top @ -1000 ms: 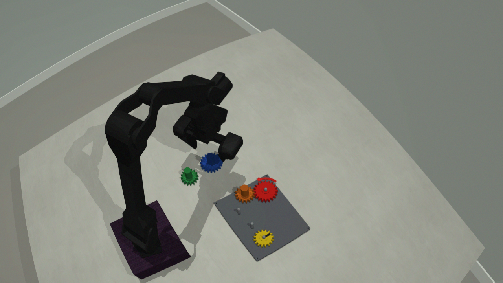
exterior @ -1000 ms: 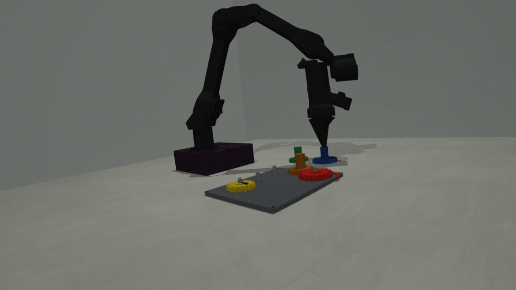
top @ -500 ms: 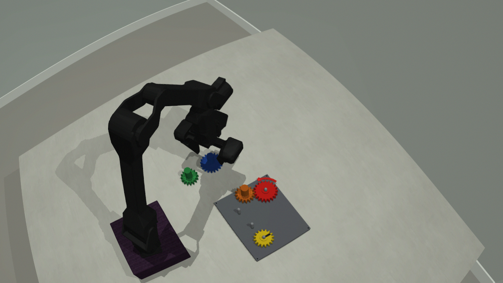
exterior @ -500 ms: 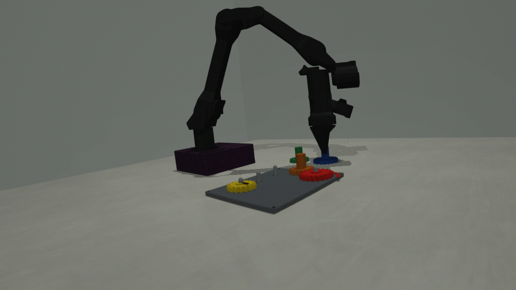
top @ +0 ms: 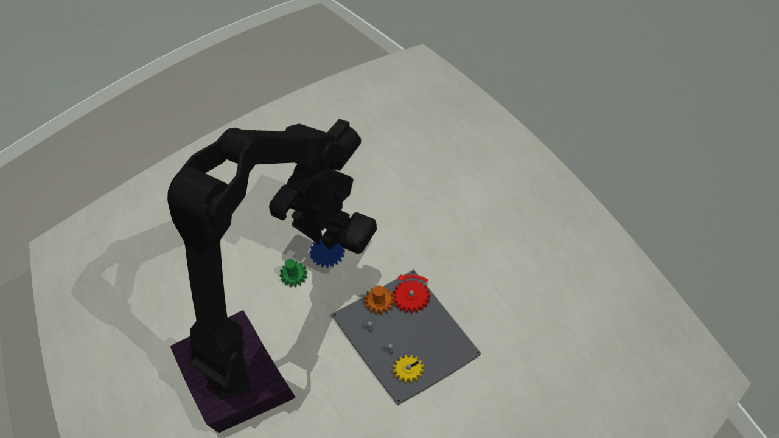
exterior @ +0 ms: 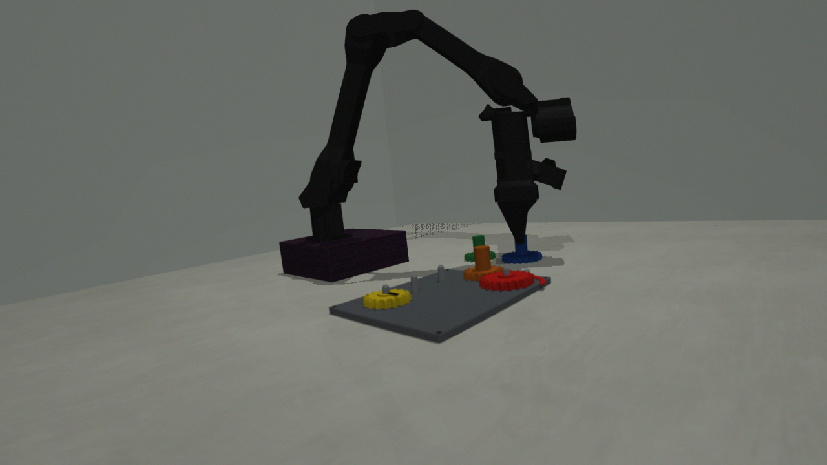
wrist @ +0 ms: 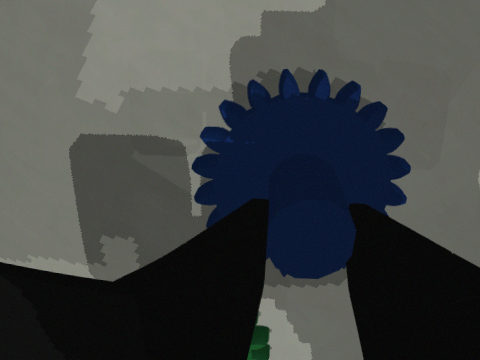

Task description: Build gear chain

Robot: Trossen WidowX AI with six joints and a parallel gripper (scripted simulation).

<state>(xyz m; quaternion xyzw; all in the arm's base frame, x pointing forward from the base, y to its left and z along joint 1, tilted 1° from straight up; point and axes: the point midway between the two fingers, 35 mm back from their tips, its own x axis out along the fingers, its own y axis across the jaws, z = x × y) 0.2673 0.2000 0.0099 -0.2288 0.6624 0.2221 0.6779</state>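
My gripper tip is now 40 mm short of the orange gear and 140 mm to the left of it. From my gripper tip the other things lie so: blue gear (10 mm below); green gear (80 mm behind, 20 mm to the right, 10 mm below); red arrow (110 mm ahead, 120 mm to the right, 20 mm below).
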